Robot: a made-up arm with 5 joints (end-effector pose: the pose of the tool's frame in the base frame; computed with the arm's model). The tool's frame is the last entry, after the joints.
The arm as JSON. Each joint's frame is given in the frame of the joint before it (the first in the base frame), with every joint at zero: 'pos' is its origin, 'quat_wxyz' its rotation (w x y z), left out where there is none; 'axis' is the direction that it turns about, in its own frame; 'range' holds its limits. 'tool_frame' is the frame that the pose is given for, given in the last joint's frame.
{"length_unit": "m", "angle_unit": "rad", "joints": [
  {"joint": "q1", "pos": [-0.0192, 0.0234, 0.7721], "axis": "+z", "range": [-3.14, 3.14]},
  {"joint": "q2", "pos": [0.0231, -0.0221, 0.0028], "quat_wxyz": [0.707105, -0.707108, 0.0, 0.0], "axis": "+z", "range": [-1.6, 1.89]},
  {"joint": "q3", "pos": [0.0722, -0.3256, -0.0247], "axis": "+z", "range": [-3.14, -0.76]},
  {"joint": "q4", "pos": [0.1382, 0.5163, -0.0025], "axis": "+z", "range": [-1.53, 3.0]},
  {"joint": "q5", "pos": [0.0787, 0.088, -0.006], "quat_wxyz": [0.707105, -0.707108, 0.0, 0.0], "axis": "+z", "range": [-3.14, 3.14]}
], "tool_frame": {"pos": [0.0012, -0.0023, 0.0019], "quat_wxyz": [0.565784, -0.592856, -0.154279, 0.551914]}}
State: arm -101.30 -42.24 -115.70 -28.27 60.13
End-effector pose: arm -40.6 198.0 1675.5 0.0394 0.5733 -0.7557 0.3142
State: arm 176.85 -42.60 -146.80 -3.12 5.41
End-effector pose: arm 445.5 51.0 1620.6 -0.5216 -0.1079 0.6228 0.5731
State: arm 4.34 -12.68 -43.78 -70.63 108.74
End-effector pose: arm 535.5 8.2 1056.8 -0.4792 0.5273 0.3838 0.5875
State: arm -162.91 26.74 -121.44 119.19 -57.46
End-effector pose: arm -771.3 -152.3 1099.3 0.0350 -0.7793 -0.6208 0.0779
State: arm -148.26 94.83 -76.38 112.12 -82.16
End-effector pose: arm -210.0 -31.4 142.3 -0.6194 0.4250 0.4239 0.5060
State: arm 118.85 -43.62 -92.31 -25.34 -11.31
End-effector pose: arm -3.9 105.1 1638.1 -0.6821 0.1773 0.0324 0.7087
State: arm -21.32 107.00 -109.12 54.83 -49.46
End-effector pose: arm 377.2 -188.1 -16.5 0.7086 -0.1022 -0.3516 0.6032
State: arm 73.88 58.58 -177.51 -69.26 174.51
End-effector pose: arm 212.2 616.3 1331.6 -0.4072 -0.5159 0.7329 0.1759
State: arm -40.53 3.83 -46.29 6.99 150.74
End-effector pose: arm 462.8 -464.9 779.8 0.4011 0.5494 0.5868 0.4392
